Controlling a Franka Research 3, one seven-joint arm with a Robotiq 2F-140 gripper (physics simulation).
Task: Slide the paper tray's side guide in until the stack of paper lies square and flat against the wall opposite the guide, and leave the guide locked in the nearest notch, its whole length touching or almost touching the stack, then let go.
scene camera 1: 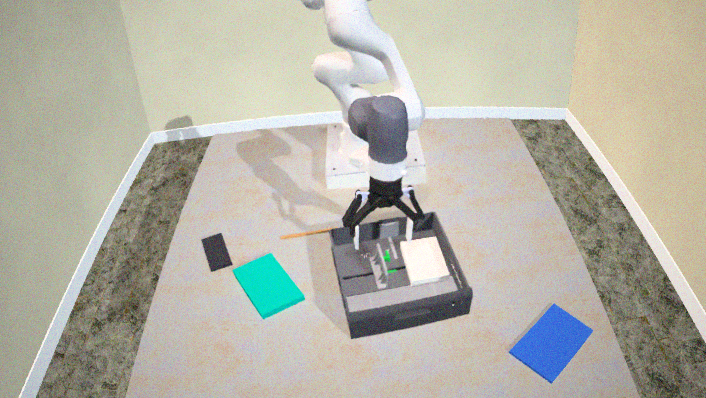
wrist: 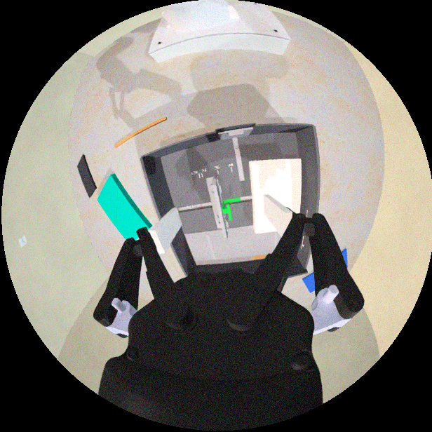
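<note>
The dark grey paper tray (scene camera 1: 410, 320) (wrist: 310, 175) stands in front of the robot base. Its upright grey side guide (scene camera 1: 381, 267) (wrist: 216, 202) stands near the middle of the tray floor. The white stack of paper (scene camera 1: 424, 260) (wrist: 275, 175) lies flat on the right, close beside the right wall; whether it touches that wall I cannot tell. A wide gap separates guide and stack, with a green piece (scene camera 1: 387, 256) (wrist: 231, 201) beside the guide. My gripper (scene camera 1: 383, 243) (wrist: 220, 210) is open and empty above the tray, its fingers spread left and right.
A teal book (scene camera 1: 269, 285) (wrist: 121, 207) and a black slab (scene camera 1: 217, 252) (wrist: 86, 176) lie left of the tray. An orange stick (scene camera 1: 306, 234) (wrist: 141, 132) lies by its back left corner. A blue book (scene camera 1: 551, 343) (wrist: 310, 284) lies at the front right. The tray walls stand around the guide.
</note>
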